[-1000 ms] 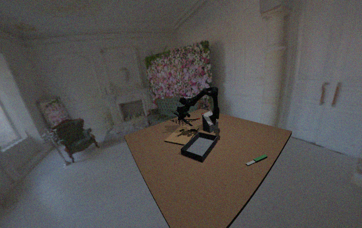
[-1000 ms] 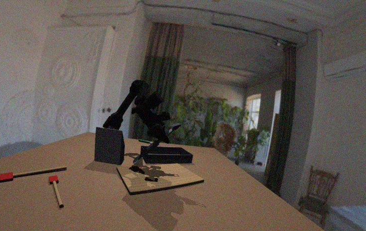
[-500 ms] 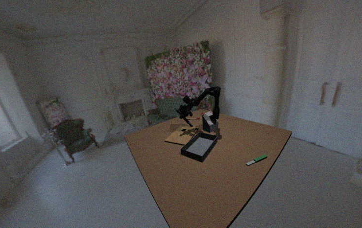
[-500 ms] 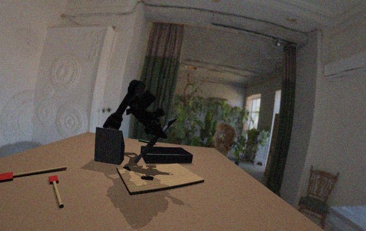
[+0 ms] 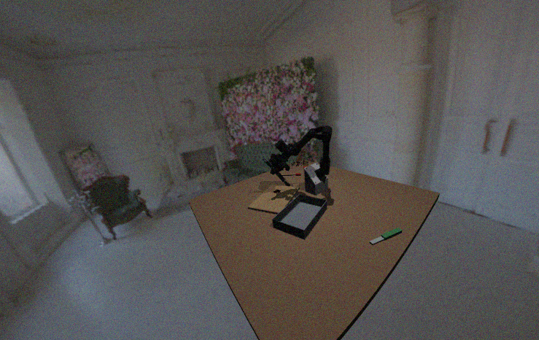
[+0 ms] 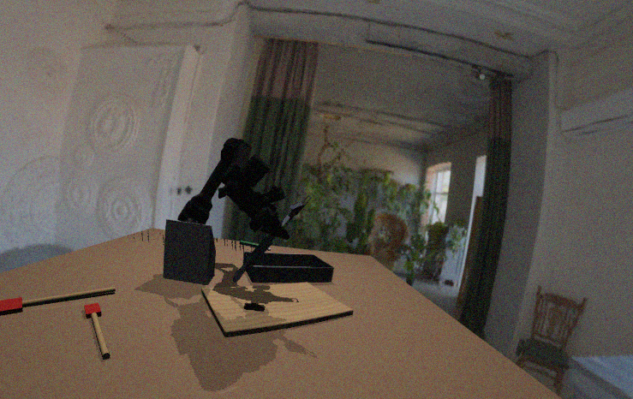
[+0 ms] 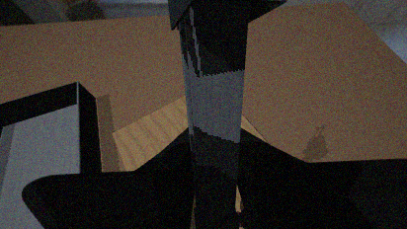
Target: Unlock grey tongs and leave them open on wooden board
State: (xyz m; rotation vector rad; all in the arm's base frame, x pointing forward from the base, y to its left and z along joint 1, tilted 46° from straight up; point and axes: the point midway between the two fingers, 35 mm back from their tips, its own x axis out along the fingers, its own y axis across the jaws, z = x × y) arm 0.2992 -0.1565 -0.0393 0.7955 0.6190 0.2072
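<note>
My gripper tip is 19 cm above the wooden board, 1 cm to the left of it and 1 cm past it. The rest, counted from my gripper tip: roasting tin 29 cm to the left, 17 cm below, 2 cm ahead; then red spatula 55 cm behind, 21 cm to the right, 19 cm below.
</note>
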